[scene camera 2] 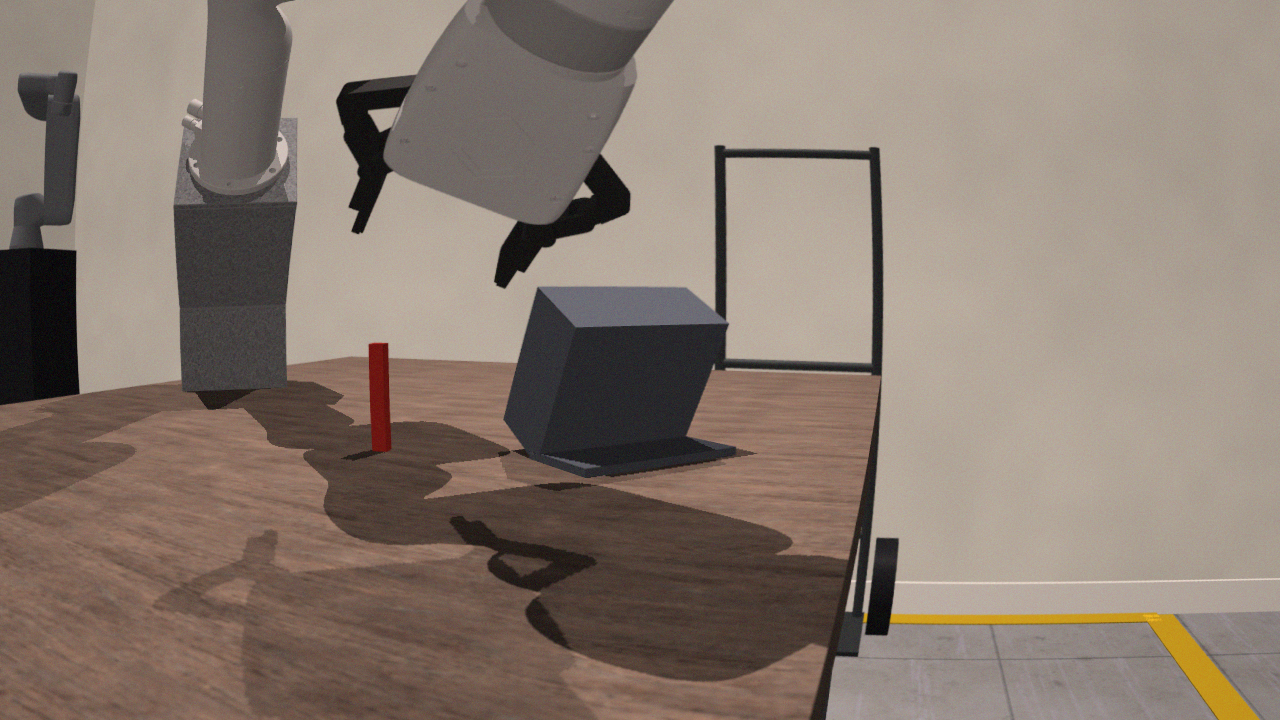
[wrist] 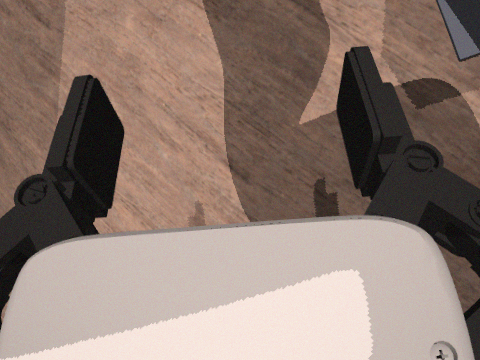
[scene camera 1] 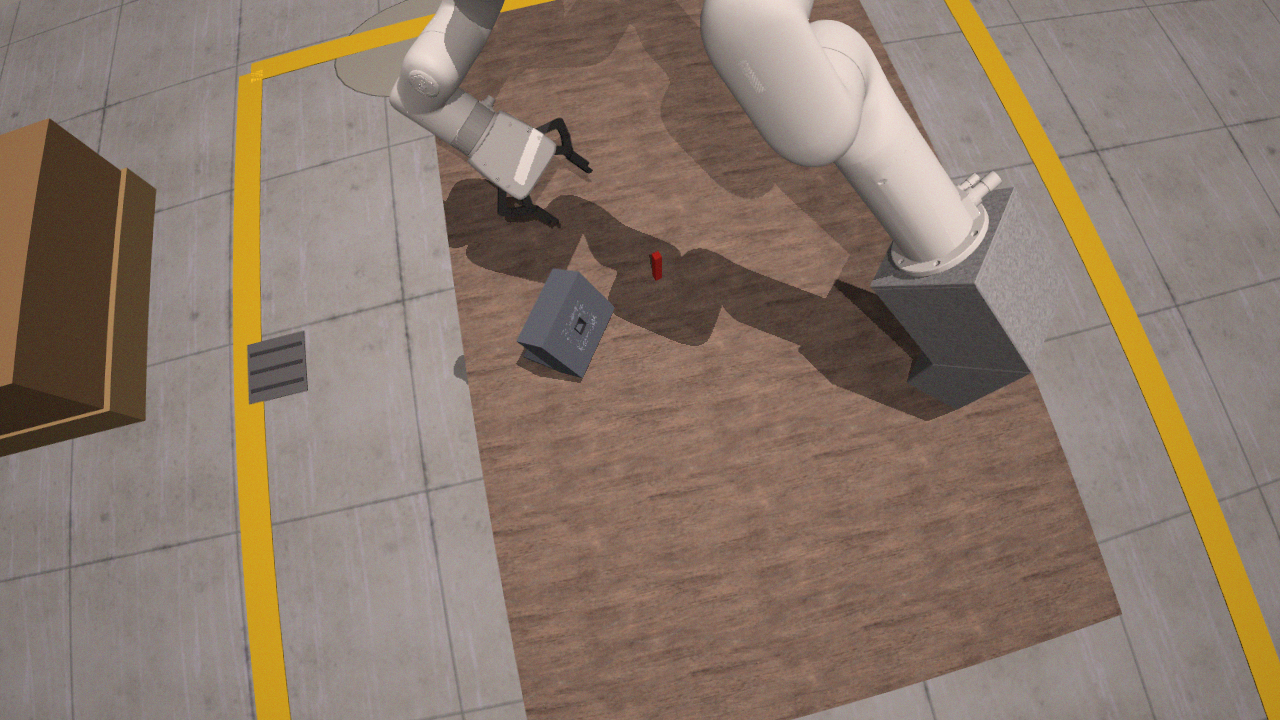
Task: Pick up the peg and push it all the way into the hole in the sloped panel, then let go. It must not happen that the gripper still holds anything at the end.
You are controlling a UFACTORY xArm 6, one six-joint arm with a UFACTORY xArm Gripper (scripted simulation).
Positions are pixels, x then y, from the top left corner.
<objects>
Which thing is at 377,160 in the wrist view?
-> My gripper.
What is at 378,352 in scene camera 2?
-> A red peg.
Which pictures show my gripper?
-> Scene camera 2, the wrist view and scene camera 1: all of them.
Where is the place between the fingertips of my gripper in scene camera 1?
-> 573,196
</objects>
